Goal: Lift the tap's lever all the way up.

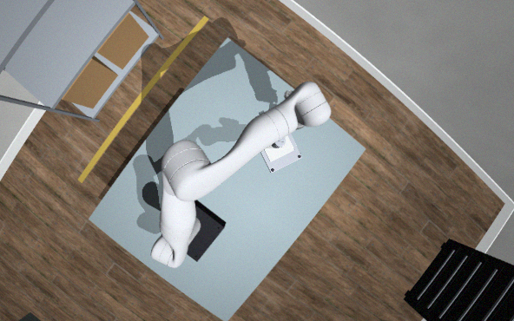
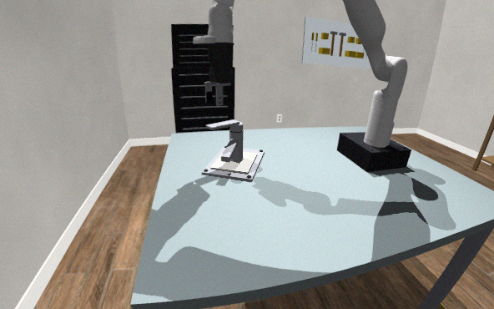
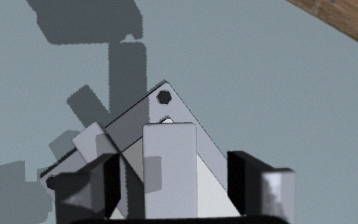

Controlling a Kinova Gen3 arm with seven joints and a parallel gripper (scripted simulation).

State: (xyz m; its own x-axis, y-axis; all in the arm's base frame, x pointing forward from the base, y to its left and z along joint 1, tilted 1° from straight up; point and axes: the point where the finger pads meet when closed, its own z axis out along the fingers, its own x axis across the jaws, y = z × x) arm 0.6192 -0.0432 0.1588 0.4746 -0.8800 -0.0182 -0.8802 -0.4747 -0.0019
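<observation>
Now: hand 3 cm past the lever, 1 cm to the left of it and 9 cm above it. From my hand the other things lie so: base plate 8 cm behind, 4 cm to the right, 23 cm below.
</observation>
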